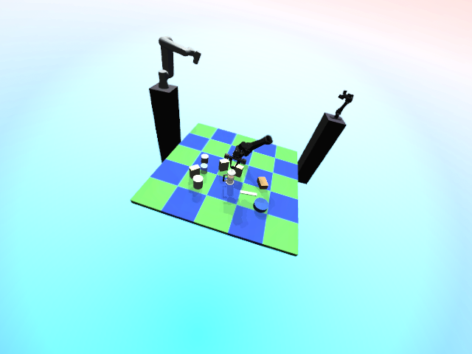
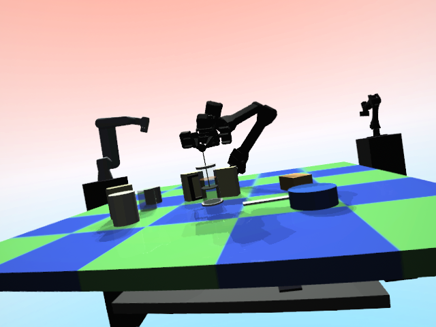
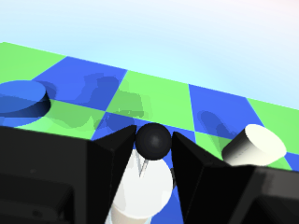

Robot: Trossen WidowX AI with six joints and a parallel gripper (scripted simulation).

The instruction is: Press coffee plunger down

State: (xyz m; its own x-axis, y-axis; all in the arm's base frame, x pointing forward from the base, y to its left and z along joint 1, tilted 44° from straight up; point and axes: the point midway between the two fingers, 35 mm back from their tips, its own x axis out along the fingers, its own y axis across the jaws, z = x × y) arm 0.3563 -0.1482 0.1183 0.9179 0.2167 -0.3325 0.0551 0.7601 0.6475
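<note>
My gripper tip is now 10 cm above the coffee press, 1 cm to the left of it and 1 cm past it. Round my gripper tip: orange block (30 cm to the left, 17 cm below, 8 cm behind); blue disc (30 cm to the left, 18 cm below, 17 cm ahead); white stick (19 cm to the left, 19 cm below, 6 cm ahead).
</note>
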